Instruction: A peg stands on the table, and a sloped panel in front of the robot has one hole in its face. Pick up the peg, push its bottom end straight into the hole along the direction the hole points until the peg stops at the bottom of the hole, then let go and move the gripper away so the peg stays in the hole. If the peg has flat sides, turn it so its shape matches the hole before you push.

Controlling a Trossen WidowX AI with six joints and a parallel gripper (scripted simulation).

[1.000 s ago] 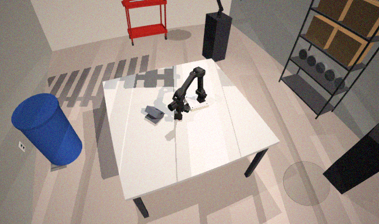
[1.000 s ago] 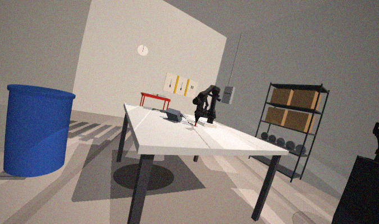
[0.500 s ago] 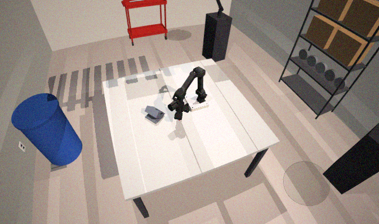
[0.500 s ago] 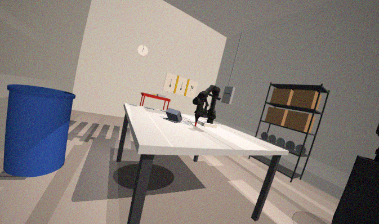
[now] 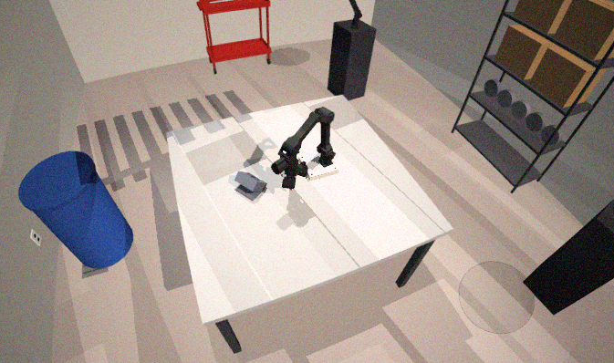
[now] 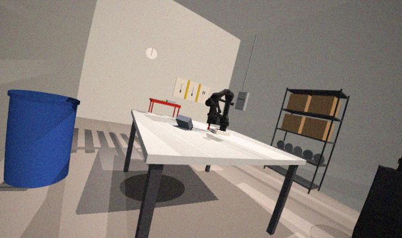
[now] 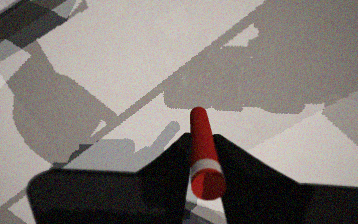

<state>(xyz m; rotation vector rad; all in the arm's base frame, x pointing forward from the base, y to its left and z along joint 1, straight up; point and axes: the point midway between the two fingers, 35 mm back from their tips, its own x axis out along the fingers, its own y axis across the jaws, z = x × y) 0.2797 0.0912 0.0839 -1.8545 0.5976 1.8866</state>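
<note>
My gripper tip is 16 cm short of the grey sloped panel, 14 cm to the left of it and 4 cm above it. Also, from my gripper tip: red round peg 2 cm above.
</note>
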